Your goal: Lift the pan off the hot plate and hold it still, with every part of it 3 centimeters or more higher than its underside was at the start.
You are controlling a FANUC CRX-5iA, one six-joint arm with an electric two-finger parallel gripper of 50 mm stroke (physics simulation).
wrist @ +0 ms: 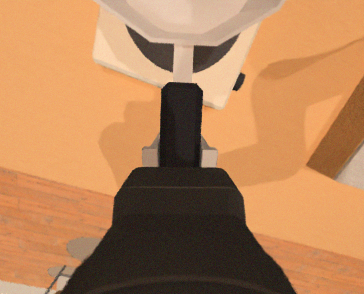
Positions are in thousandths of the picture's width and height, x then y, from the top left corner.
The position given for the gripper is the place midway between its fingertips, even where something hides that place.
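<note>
The gripper (493, 478) shares the scene with a grey pan (499, 342) and a cream hot plate (326, 162).
</note>
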